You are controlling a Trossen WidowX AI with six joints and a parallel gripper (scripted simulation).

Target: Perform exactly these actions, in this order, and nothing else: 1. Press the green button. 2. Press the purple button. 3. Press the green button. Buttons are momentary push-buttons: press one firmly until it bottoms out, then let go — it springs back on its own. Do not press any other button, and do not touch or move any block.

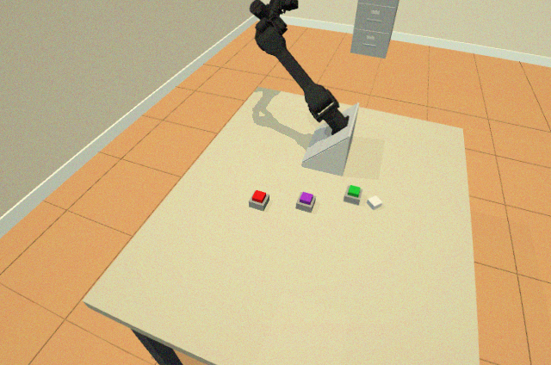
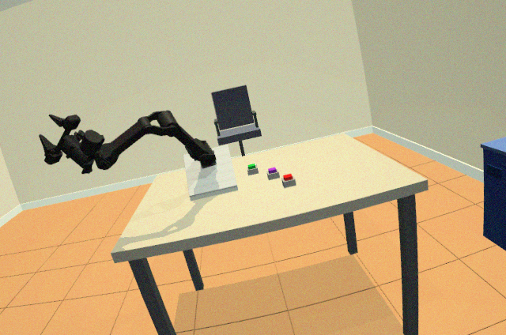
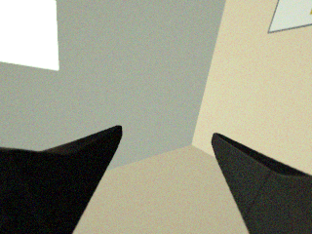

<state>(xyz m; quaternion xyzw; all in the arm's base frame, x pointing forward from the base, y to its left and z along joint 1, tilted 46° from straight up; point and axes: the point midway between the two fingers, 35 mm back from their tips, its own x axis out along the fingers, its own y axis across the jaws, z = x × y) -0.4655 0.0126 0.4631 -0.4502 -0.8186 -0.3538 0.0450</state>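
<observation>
Right now my gripper tip is 69 cm short of the green button, 40 cm to the right of it and 42 cm above it. Round my gripper tip: red button 80 cm ahead, 13 cm to the left, 42 cm below; purple button 76 cm ahead, 26 cm to the left, 42 cm below; small white block 70 cm ahead, 47 cm to the left, 45 cm below.
</observation>
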